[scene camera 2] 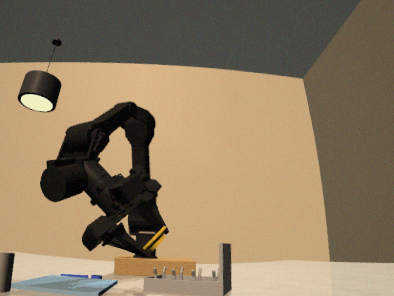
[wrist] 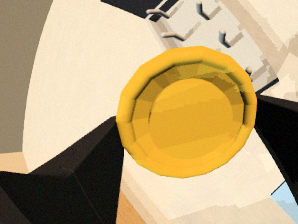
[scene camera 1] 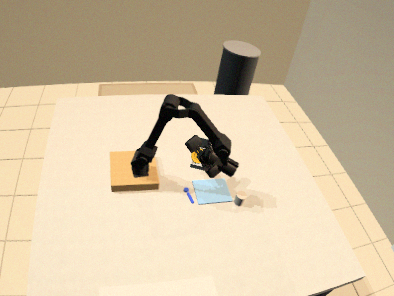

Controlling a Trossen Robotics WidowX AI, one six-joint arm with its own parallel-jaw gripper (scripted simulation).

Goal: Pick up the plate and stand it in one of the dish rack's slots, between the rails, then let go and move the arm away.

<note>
The gripper carries a yellow plate. Also in view: a light blue mat.
The gripper is seen too in the wrist view.
</note>
